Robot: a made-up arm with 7 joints. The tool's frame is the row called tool. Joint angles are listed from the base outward.
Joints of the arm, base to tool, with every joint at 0 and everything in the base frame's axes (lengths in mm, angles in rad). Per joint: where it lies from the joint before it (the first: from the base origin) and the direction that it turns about. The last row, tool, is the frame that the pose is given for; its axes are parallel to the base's.
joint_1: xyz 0 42 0 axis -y
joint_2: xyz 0 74 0 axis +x
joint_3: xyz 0 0 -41 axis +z
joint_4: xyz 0 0 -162 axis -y
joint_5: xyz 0 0 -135 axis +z
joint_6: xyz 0 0 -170 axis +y
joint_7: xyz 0 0 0 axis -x
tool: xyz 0 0 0
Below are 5 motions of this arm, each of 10 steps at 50 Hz.
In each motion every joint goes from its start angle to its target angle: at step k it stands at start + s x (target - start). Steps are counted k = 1, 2, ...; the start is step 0. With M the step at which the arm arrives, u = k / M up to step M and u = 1 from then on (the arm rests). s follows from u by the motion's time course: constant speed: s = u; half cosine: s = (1 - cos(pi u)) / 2; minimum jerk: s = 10 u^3 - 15 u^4 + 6 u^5.
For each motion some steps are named. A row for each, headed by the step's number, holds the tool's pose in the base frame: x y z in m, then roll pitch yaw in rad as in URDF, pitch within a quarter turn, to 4 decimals.
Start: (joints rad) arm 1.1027 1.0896 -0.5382 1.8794 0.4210 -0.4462 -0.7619
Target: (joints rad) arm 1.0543 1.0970 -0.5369 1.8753 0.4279 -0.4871 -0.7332
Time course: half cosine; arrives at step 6
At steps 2, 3, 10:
2: 0.2778 0.1455 0.1368 3.0893 -0.0663 -2.8674
3: 0.2795 0.1461 0.1335 3.0799 -0.0721 -2.8731
10: 0.2829 0.1474 0.1269 3.0615 -0.0836 -2.8845

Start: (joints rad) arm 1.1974 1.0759 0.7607 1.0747 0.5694 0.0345 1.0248
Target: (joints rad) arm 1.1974 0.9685 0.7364 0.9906 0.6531 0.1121 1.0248
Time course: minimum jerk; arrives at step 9
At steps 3, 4, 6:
3: 0.0857 0.5128 0.1741 2.8977 -0.3110 -2.8705
4: 0.0967 0.5147 0.1688 2.9200 -0.3239 -2.9239
6: 0.1202 0.5174 0.1573 2.9692 -0.3472 -3.0377

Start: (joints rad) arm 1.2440 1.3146 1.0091 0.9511 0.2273 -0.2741 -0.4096
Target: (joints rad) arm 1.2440 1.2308 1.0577 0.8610 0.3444 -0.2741 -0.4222
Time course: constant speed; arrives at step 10
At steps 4, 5, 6, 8, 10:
4: -0.0426 0.5479 0.1462 -1.8255 -0.1771 -2.2941
5: -0.0384 0.5505 0.1428 -1.8101 -0.1739 -2.3163
6: -0.0342 0.5529 0.1394 -1.7946 -0.1704 -2.3383
8: -0.0255 0.5576 0.1325 -1.7635 -0.1627 -2.3819
10: -0.0166 0.5620 0.1255 -1.7323 -0.1538 -2.4249

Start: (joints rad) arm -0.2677 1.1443 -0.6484 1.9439 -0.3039 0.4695 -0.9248
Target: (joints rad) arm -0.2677 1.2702 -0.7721 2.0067 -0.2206 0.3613 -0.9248
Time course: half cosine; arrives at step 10
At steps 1, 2, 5, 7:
1: 0.1662 0.1286 -0.2472 1.7197 -0.1578 -1.6069
2: 0.1642 0.1285 -0.2476 1.7105 -0.1631 -1.6158
5: 0.1520 0.1285 -0.2495 1.6567 -0.1948 -1.6617
7: 0.1429 0.1291 -0.2506 1.6160 -0.2196 -1.6898

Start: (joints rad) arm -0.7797 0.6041 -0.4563 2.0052 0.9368 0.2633 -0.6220
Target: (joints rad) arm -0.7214 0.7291 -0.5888 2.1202 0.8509 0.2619 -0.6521
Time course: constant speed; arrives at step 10
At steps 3, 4, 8, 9, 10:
3: 0.0835 0.0513 -0.2591 -0.2077 -0.4586 0.1850
4: 0.0829 0.0491 -0.2562 -0.2080 -0.4696 0.1657
8: 0.0795 0.0411 -0.2451 -0.2070 -0.5122 0.0896
9: 0.0785 0.0392 -0.2424 -0.2062 -0.5226 0.0707
10: 0.0773 0.0374 -0.2396 -0.2053 -0.5328 0.0520

